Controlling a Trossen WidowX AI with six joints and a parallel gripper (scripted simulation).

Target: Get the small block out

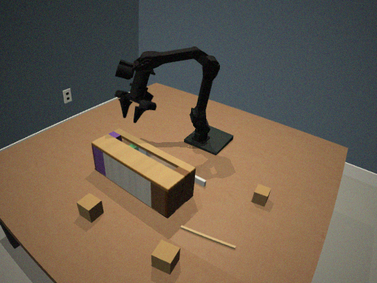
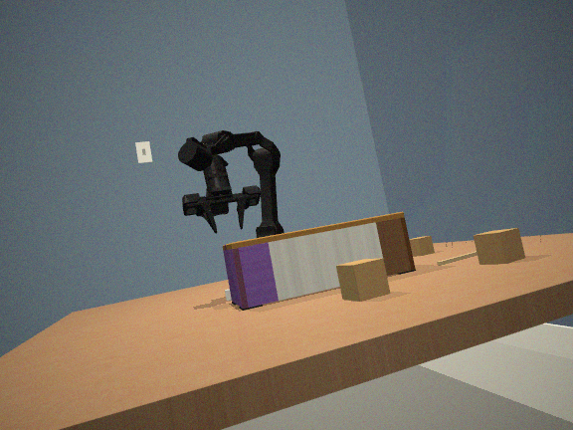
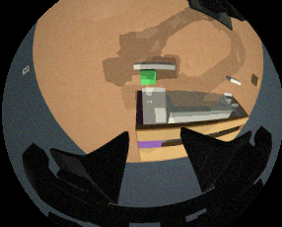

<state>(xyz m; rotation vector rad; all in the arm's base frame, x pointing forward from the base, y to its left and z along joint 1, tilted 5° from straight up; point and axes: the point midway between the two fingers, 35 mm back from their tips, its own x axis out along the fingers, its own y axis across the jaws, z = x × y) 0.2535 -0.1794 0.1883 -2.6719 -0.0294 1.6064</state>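
My gripper tip is now 1 cm past the green block and 14 cm above it. Also, from my gripper tip: long wooden box 7 cm ahead, 17 cm to the left, 10 cm below; thin wooden stick 17 cm ahead, 50 cm to the left, 16 cm below.
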